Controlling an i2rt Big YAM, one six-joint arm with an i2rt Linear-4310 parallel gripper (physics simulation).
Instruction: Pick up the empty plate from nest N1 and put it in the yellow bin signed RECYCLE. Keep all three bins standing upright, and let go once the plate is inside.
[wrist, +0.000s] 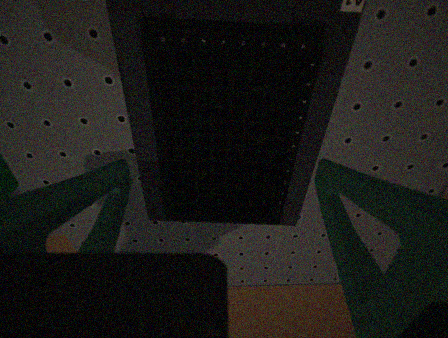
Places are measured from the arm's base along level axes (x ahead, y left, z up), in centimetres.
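Where they show: gripper, fingertip midpoint: (223, 170).
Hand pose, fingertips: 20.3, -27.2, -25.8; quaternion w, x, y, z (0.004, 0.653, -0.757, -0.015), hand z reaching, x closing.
Observation:
After its pixels a point has its place, as x, y, z.
The plate (230, 120) @[21.7, -27.8, -28.2] is very dark, almost black, with small pale marks along its far and right edges. It sits inside a dark grey frame (342, 55) @[23.9, -33.9, -29.6], which looks like the nest. A small pale label (352, 4) @[26.1, -34.1, -29.6] on the frame's far right corner is cut off by the top of the view, so I cannot read it surely. My gripper (223, 170) @[20.3, -27.2, -25.8] is open, with its green fingers apart on the left and right of the frame's near part and nothing held between them. The plate's wells are too dark to make out. The yellow RECYCLE bin is not identifiable here.
A grey board (400, 85) @[21.3, -37.9, -30.8] with rows of dark holes surrounds the frame. An orange-brown surface (290, 310) @[-9.5, -31.9, -32.1] shows beyond the board's edge at the bottom. A black rounded block (110, 295) @[24.1, -26.0, -17.6] hides the lower left. A green patch (6, 177) @[18.5, -10.7, -30.1] shows at the left edge.

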